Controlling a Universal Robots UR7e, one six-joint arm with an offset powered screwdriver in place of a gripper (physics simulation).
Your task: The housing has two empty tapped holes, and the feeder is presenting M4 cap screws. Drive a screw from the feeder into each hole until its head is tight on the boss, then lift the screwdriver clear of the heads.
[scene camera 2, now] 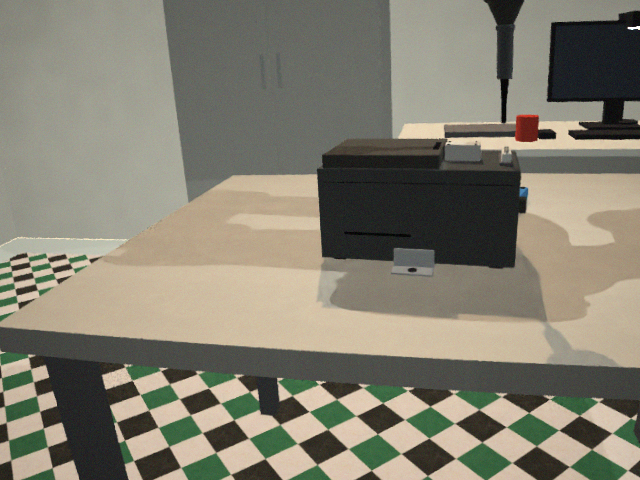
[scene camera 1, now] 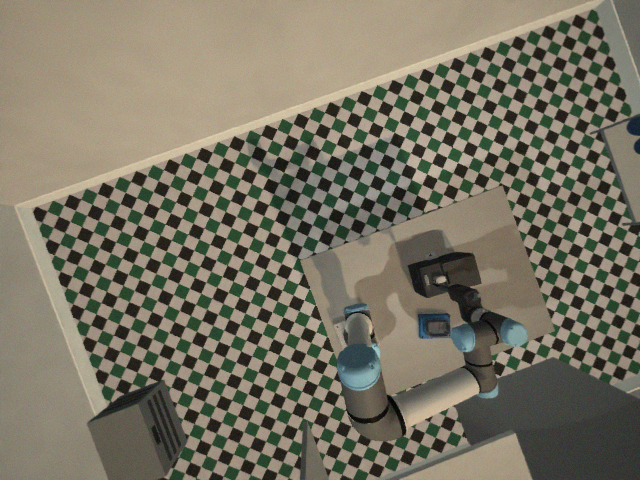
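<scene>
The black screw feeder stands on the table, with a white block and a small pale fitting on top. The housing is a small grey part in a blue fixture, which is mostly hidden behind the feeder in scene camera 2. Its holes are too small to make out. My screwdriver points down, its tip above the feeder's top and apart from it. Whether a screw is on the tip cannot be made out.
The arm's base stands at the left of the table. A small metal bracket is at the feeder's front. A red cup and a monitor stand on a desk behind. A grey cabinet is at the back.
</scene>
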